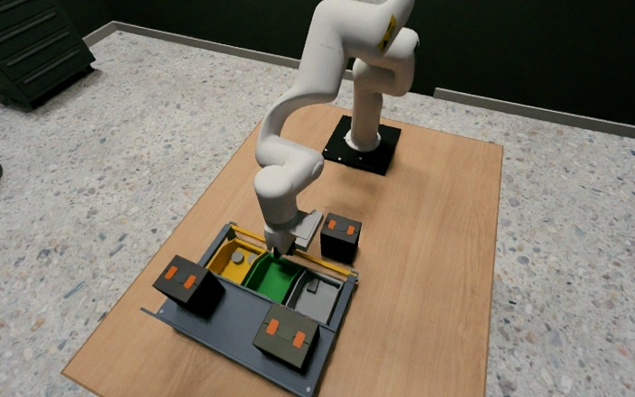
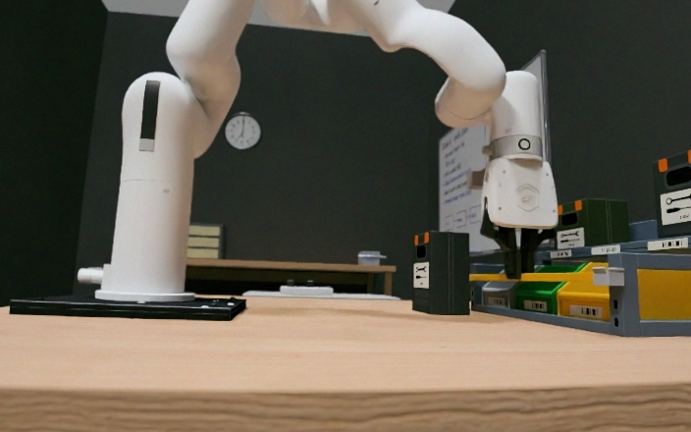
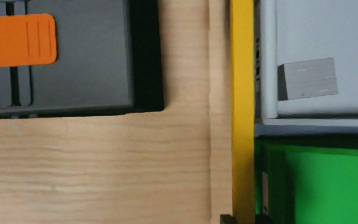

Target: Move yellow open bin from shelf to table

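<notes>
The thin yellow strip is 2 cm below my hand. The rest, counted from my hand: dark box 12 cm to the left, 7 cm behind, 1 cm below; then green bin 11 cm ahead, 3 cm below, 1 cm to the right; then grey shelf 13 cm ahead, 1 cm to the right, 1 cm below.
</notes>
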